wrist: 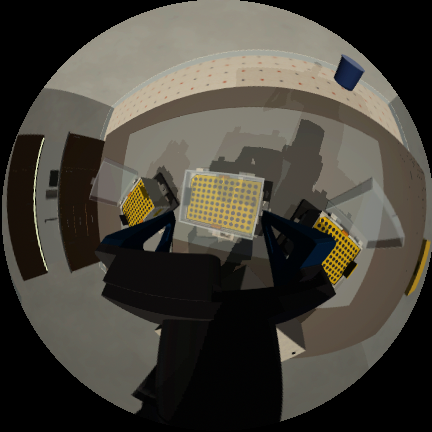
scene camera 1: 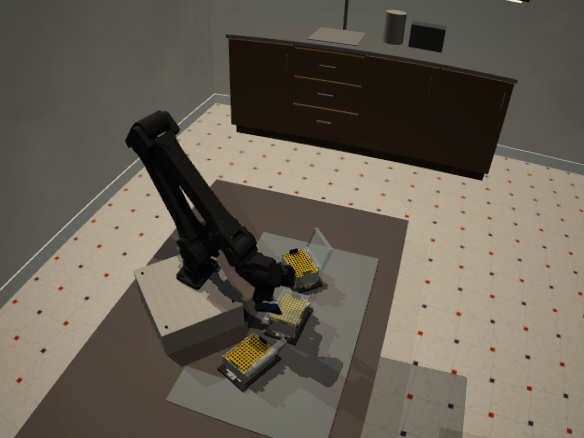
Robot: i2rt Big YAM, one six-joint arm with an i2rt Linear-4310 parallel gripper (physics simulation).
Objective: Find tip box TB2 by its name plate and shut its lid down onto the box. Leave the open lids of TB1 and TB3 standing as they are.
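Places are measured from the arm's base along level axes (x up, y right, z ahead), in metres.
Pixels of known places: gripper, fingertip midpoint: (wrist: 217, 215) (scene camera 1: 284, 299); arm's base, origin of the base link: (scene camera 1: 197, 271).
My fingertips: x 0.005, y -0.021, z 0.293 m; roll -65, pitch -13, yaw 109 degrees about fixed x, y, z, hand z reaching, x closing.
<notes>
For each thing: its middle in the pictures, then the offset to it from my fingertips. Level surfaces: height alone.
- middle tip box, body centre: (wrist: 222, 208) (scene camera 1: 285, 312) dx -0.083, dy -0.019, dz -0.002 m
- far tip box, body centre: (wrist: 132, 206) (scene camera 1: 300, 261) dx -0.057, dy -0.224, dz -0.049 m
- open lid, body centre: (wrist: 370, 222) (scene camera 1: 265, 357) dx -0.017, dy +0.198, dz +0.043 m
- grey mat, its level: dx -0.122 m
The middle tip box (scene camera 1: 290, 311) (wrist: 223, 204) holds yellow tips, and its clear lid lies over them; whether it is fully seated is unclear. The far tip box (scene camera 1: 300, 264) (wrist: 138, 205) has its clear lid (scene camera 1: 320, 250) (wrist: 113, 182) standing open. The near tip box (scene camera 1: 247, 354) (wrist: 338, 248) also has an open lid (scene camera 1: 278, 347) (wrist: 372, 215). The name plates are too small to read. My gripper (scene camera 1: 276, 308) (wrist: 217, 215) is open and empty. Its fingers are near the middle box's arm side, spread toward its two ends in the wrist view.
The boxes stand on a grey mat (scene camera 1: 300, 410) (wrist: 165, 125). The arm's pale base block (scene camera 1: 187, 317) stands beside them. A dark cabinet (scene camera 1: 400, 110) is at the back. A blue bin (wrist: 348, 73) stands far off on the floor.
</notes>
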